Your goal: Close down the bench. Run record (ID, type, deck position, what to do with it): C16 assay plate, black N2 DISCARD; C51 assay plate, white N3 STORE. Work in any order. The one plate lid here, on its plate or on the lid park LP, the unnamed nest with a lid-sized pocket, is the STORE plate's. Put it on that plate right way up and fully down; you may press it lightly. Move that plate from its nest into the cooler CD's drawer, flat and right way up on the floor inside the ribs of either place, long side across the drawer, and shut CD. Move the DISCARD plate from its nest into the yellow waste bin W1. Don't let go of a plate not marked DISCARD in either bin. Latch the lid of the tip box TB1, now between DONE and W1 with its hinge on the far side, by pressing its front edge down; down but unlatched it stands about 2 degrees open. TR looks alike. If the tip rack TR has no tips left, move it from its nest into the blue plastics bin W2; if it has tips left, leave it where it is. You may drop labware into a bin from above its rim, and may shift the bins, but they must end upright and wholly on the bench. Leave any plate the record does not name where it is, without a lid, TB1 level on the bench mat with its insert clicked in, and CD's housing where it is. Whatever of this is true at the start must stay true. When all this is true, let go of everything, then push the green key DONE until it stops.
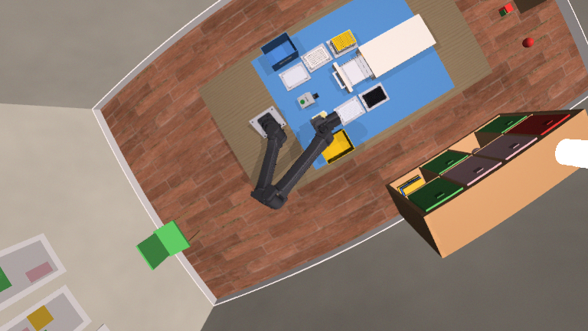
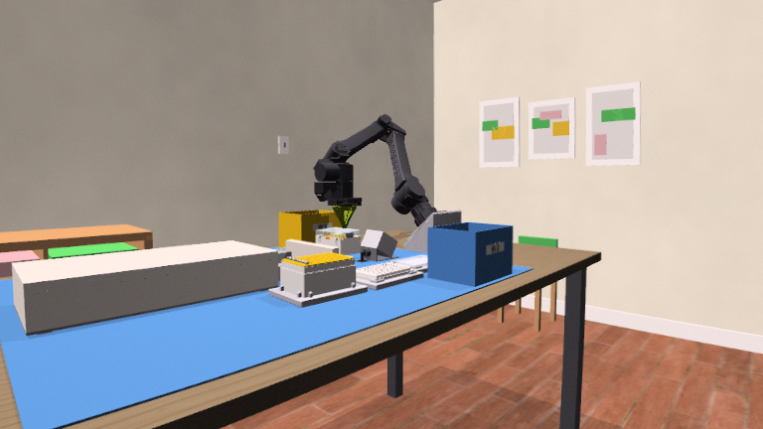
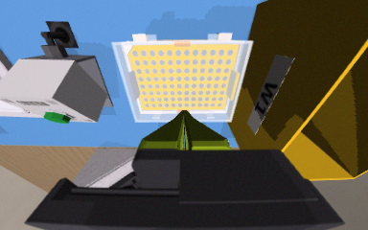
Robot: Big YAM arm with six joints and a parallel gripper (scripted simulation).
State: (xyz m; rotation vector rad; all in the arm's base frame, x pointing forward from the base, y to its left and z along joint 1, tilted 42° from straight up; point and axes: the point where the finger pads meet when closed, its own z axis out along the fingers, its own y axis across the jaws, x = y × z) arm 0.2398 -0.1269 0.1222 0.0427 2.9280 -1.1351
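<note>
Now: the tip box TB1 30 mm ahead of my hand and 40 mm below it. The rest, counted from my hand: DONE key box: 10 mm ahead, 170 mm to the left, 30 mm below; then green DONE key: 10 mm behind, 170 mm to the left, 20 mm below; then yellow bin W1: 20 mm ahead, 150 mm to the right, 40 mm below.
</note>
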